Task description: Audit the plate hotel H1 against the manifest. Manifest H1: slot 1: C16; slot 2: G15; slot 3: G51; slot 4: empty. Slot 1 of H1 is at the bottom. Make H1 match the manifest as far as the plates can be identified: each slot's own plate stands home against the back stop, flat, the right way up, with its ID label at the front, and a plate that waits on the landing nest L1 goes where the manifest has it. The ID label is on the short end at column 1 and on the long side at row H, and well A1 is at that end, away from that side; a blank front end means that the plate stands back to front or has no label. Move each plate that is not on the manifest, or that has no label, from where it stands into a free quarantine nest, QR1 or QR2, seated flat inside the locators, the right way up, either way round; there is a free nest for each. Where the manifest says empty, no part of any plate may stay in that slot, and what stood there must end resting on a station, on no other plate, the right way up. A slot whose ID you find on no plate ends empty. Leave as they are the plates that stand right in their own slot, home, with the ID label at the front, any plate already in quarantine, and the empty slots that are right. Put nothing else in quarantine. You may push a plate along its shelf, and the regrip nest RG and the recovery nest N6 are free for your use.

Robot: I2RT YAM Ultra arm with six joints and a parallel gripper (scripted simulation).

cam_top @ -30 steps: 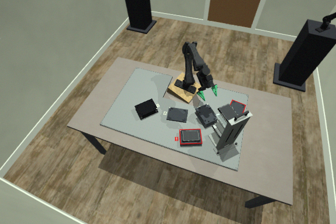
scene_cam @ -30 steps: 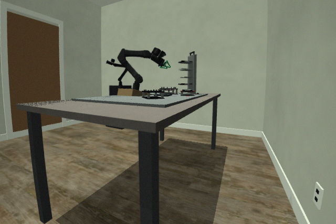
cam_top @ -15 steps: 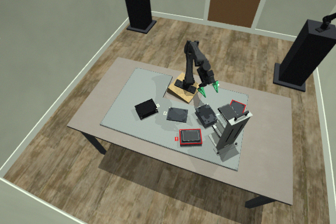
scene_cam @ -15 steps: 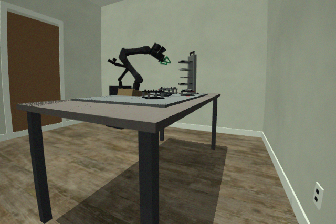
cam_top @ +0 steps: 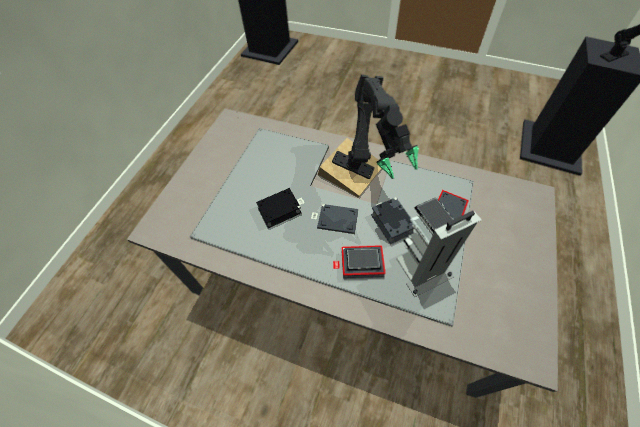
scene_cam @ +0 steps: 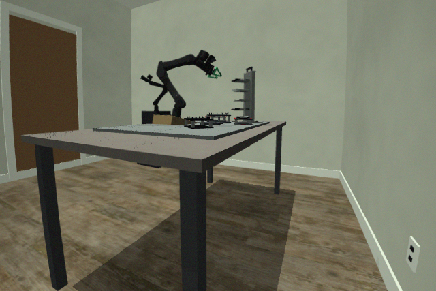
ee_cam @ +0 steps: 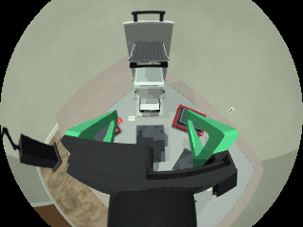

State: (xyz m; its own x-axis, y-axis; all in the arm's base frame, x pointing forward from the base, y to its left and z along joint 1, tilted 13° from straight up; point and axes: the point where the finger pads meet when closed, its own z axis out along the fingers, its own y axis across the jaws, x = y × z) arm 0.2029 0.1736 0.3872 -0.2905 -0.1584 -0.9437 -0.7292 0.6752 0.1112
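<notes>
My gripper is now 150 mm to the right of the pale plate labelled G51, 130 mm short of it and 100 mm above it.
</notes>
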